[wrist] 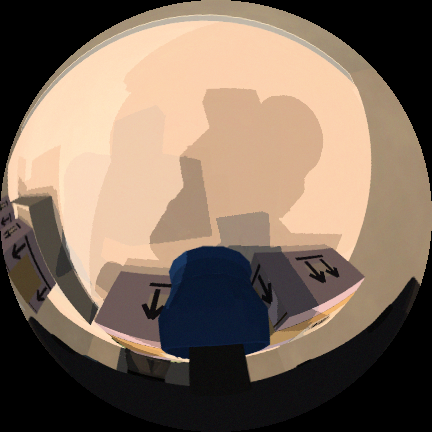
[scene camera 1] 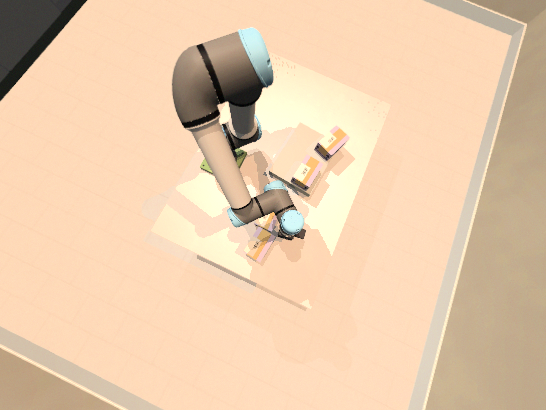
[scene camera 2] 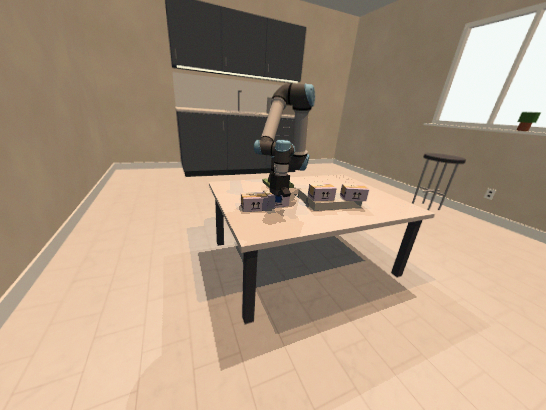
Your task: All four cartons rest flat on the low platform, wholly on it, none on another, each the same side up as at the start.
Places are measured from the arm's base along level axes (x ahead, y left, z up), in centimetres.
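Pixels of known places: hand, tool point: (wrist: 210, 279) (scene camera 2: 278, 201).
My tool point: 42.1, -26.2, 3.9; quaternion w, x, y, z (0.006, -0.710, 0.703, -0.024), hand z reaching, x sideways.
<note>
Ahead of a thing's pixels: the offset from my tool point to its top centre, as dx, dy, dz. "pt": to the spot under its first point.
Two cartons with orange tops and lilac sides @(pt +9.0, +47.6, +6.1) (scene camera 1: 333, 141) @(pt +1.6, +29.0, +6.2) (scene camera 1: 308, 171) (scene camera 2: 354, 192) (scene camera 2: 322, 192) rest flat on the low grey platform @(-1.4, +39.2, -1.5) (scene camera 1: 288, 183) (scene camera 2: 328, 206) (wrist: 44, 225). Two more cartons @(-9.8, -9.6, +1.3) (scene camera 1: 258, 248) @(-9.9, +4.7, +1.3) (scene camera 1: 266, 223) (scene camera 2: 254, 202) (wrist: 128, 300) (wrist: 310, 278) stand side by side on the table to the platform's left. My blue suction cup (scene camera 2: 278, 198) (wrist: 211, 257) points down and hangs low in front of their arrow-marked sides, at the seam between them and close to the table. It sits on no carton's top and carries nothing. The arm's wrist hides part of the nearer carton in scene camera 1.
The arm's green base plate (scene camera 1: 208, 166) is bolted to the table behind the cartons. The table's front edge (scene camera 2: 328, 233) lies a little ahead of the cup. A stool (scene camera 2: 444, 159) stands on the floor to the right.
</note>
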